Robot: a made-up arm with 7 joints. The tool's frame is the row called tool.
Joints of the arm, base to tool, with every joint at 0 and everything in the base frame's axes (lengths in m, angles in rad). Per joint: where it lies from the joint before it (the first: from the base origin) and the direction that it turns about. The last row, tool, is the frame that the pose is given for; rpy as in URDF.
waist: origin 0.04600 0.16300 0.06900 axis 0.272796 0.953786 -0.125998
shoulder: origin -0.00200 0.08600 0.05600 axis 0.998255 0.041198 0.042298
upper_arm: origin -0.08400 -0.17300 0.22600 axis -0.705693 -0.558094 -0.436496
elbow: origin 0.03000 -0.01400 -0.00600 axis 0 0 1
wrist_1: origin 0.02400 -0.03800 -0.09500 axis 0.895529 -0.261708 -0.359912
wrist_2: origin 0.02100 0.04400 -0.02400 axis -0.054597 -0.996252 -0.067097
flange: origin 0.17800 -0.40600 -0.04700 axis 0 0 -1
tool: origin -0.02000 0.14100 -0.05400 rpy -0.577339 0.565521 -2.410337
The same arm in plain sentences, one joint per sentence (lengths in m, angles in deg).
The arm has seven revolute joints in a row. What follows holds with every joint at zero, and every direction is one of the base frame's.
Joint 1 lies 0.046 m along +x and 0.163 m along +y and 0.069 m along +z from the base frame's origin and turns about the direction (0.272796, 0.953786, -0.125998).
Joint 2 lies 0.002 m along -x and 0.086 m along +y and 0.056 m along +z from joint 1 and turns about the direction (0.998255, 0.041198, 0.042298).
Joint 3 lies 0.084 m along -x and 0.173 m along -y and 0.226 m along +z from joint 2 and turns about the direction (-0.705693, -0.558094, -0.436496).
Joint 4 lies 0.03 m along +x and 0.014 m along -y and 0.006 m along -z from joint 3 and turns about +z.
Joint 5 lies 0.024 m along +x and 0.038 m along -y and 0.095 m along -z from joint 4 and turns about the direction (0.895529, -0.261708, -0.359912).
Joint 6 lies 0.021 m along +x and 0.044 m along +y and 0.024 m along -z from joint 5 and turns about the direction (-0.054597, -0.996252, -0.067097).
Joint 7 lies 0.178 m along +x and 0.406 m along -y and 0.047 m along -z from joint 6 and turns about -z.
The tool frame, which is the frame that the pose is given for, lies 0.02 m along -x and 0.141 m along +y and 0.054 m along -z from joint 7; its axes are the base frame's turned by roll -33.08, pitch 32.4 and yaw -138.1 deg (as in URDF: about the fixed x, then y, then z).

